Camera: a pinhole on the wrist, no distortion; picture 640 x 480 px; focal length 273.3 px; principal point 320.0 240.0 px. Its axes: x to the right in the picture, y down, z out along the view. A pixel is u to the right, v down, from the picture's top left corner.
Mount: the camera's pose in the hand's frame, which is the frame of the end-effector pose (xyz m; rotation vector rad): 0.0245 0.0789 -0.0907 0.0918 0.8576 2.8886
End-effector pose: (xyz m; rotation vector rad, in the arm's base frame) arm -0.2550 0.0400 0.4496 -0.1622 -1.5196 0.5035
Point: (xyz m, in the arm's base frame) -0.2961 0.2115 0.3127
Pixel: 511.2 124.5
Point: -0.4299 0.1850 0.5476
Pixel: 185.8 329.3
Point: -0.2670 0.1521 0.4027
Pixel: 410.6 268.3
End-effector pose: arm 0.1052 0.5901 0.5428 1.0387 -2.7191 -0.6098
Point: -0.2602 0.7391 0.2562
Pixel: 256.5 329.3
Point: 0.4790 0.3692 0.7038
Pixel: behind the camera
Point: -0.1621 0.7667 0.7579
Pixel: outside the picture
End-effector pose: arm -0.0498 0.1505 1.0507 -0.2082 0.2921 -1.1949
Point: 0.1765 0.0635 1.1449
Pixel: 205.9 320.9
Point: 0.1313 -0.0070 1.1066
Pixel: 75.6 363.7
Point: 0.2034 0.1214 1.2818
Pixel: 287.3 356.4
